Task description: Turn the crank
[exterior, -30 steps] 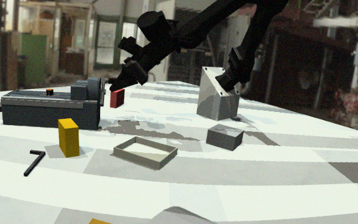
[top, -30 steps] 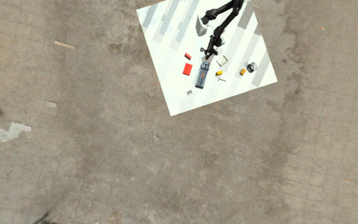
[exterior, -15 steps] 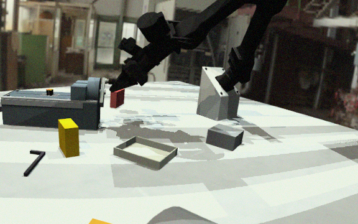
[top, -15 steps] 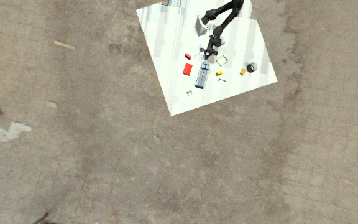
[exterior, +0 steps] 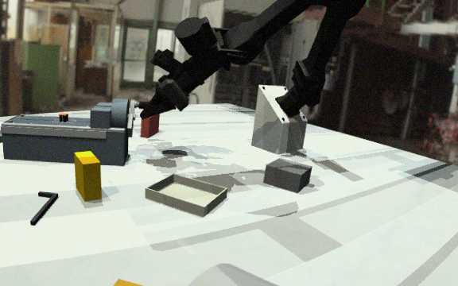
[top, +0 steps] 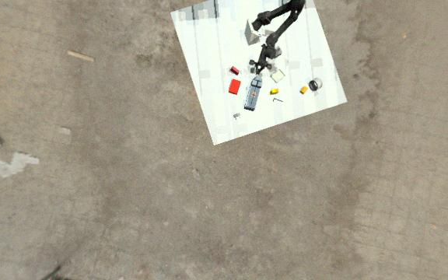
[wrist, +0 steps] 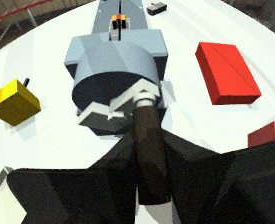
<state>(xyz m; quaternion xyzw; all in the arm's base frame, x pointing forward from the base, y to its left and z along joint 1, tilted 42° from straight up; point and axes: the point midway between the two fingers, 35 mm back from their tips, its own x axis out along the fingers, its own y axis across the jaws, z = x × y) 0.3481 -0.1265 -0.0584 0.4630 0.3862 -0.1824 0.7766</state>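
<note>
The red pointer lies 14 cm ahead of my gripper tip, 10 cm to the right of it and 1 cm below it. From my gripper tip the other things lie so: flat red block (2 cm behind, 20 cm to the right, 7 cm below); dark crank handle (1 cm behind, 1 cm to the left, 2 cm above); yellow block (19 cm ahead, 10 cm to the left, 6 cm below).
</note>
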